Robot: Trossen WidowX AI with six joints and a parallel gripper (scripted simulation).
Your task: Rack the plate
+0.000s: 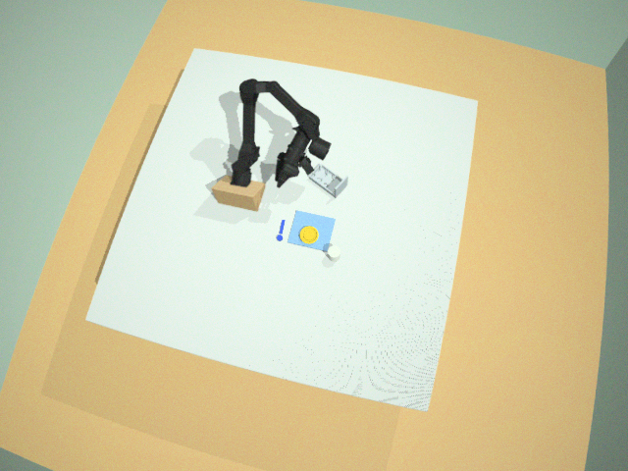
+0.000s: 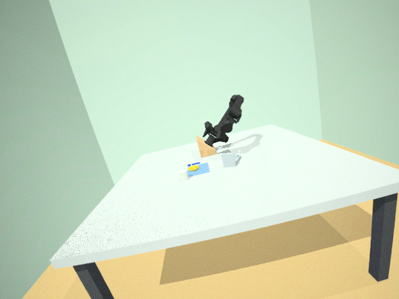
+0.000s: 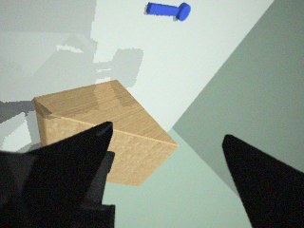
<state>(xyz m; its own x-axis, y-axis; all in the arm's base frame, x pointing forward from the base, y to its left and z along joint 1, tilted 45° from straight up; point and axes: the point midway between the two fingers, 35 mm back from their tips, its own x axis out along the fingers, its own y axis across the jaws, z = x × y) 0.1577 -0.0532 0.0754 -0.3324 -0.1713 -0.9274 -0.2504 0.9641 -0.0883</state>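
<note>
My gripper tip is 14 cm short of the yellow plate, 13 cm to the left of it and 11 cm above it. The rest, counted from my gripper tip: dish rack 17 cm ahead, 11 cm below, 10 cm to the left; light blue mat 14 cm ahead, 13 cm below, 11 cm to the right; blue spoon 13 cm to the right, 12 cm below, 3 cm ahead.
</note>
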